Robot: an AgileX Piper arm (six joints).
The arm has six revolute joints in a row. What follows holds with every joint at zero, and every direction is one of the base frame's.
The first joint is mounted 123 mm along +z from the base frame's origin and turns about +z.
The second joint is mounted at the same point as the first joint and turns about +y.
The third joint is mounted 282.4 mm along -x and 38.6 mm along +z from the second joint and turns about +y.
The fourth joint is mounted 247.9 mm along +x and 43.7 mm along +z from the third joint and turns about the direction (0.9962, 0, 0.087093).
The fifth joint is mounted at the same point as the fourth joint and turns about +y.
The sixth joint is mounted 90.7 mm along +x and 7.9 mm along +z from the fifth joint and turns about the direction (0.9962, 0, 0.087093).
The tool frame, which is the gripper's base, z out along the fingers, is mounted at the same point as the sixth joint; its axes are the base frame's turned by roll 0, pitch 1.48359 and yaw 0 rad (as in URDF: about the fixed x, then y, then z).
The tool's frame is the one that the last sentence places.
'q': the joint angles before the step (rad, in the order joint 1, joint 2, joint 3, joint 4, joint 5, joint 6). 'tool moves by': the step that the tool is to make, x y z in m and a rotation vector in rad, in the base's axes. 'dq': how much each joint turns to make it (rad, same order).
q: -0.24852, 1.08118, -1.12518, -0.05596, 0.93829, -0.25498
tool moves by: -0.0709, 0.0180, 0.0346, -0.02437, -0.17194, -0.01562
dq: -0.00071, -0.25300, 0.01622, 0.00381, 0.06506, 0.01885
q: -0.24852, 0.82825, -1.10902, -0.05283, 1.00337, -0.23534
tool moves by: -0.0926, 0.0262, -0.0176, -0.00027, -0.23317, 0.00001
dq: -0.00069, -0.39593, 0.18159, 0.03435, -0.01085, 0.03080
